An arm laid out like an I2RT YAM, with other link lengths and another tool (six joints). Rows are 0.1 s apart.
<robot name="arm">
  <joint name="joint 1" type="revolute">
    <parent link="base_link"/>
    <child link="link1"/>
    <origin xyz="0 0 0.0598" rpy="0 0 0"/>
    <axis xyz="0 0 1"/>
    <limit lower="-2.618" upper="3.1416"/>
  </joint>
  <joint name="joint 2" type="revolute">
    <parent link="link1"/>
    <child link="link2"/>
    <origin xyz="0.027 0.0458 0.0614" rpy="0 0 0"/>
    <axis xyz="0 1 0"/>
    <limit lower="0" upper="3.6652"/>
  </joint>
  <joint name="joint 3" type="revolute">
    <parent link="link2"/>
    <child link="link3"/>
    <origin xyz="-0.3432 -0.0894 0" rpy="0 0 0"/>
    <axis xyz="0 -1 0"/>
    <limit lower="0" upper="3.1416"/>
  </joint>
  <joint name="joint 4" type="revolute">
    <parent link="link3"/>
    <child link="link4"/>
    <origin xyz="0.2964 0.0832 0.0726" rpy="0 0 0"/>
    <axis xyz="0 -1 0"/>
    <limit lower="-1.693" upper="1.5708"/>
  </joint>
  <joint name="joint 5" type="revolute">
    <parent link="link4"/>
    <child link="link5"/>
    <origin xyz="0.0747 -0.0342 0.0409" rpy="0 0 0"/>
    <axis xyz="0 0 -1"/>
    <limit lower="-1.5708" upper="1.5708"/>
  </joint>
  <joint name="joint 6" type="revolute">
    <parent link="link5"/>
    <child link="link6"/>
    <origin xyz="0.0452 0 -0.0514" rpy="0 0 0"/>
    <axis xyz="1 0 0"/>
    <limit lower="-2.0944" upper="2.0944"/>
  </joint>
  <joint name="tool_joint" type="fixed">
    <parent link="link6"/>
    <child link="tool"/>
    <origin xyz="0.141 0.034 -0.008" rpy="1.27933 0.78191 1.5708"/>
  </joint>
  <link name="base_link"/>
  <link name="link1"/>
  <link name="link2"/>
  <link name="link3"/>
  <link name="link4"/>
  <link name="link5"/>
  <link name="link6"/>
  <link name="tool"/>
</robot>
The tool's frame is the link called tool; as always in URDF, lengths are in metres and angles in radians.
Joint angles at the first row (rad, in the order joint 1, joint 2, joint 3, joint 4, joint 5, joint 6):
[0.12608, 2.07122, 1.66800, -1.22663, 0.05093, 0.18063]
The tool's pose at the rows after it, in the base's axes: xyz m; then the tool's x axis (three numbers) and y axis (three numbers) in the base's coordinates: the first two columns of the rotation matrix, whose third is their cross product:
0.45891 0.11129 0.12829 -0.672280 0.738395 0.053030 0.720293 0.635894 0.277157
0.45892 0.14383 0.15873 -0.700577 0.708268 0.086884 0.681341 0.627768 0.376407
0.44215 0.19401 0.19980 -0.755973 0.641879 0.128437 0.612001 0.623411 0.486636
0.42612 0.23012 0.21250 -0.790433 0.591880 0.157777 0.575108 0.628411 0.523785
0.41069 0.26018 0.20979 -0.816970 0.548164 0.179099 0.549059 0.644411 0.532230
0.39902 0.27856 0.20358 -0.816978 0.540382 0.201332 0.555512 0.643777 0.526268
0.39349 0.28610 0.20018 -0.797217 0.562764 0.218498 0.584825 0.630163 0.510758
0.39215 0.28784 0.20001 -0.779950 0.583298 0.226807 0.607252 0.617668 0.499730
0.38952 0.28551 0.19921 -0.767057 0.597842 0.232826 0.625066 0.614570 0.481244
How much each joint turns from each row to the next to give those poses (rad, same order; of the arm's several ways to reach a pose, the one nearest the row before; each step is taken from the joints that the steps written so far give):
[0.01145, -0.00840, 0.03432, -0.02212, -0.08889, -0.00076]
[0.03393, -0.04042, 0.02750, -0.00002, -0.08812, -0.00040]
[0.07098, -0.06602, 0.01369, -0.00112, -0.10605, 0.00498]
[0.06446, -0.01828, 0.00118, 0.00457, -0.04921, 0.01640]
[0.06218, 0.00038, -0.01525, 0.01792, -0.02289, 0.01641]
[0.04083, -0.00002, -0.02406, 0.01907, -0.01182, 0.03701]
[0.01906, 0.00001, -0.01143, 0.00382, -0.00077, 0.04881]
[0.00534, 0.00002, 0.00002, -0.00458, 0.00191, 0.03167]
[0.00001, -0.00002, -0.00004, -0.01638, 0.00572, 0.01526]

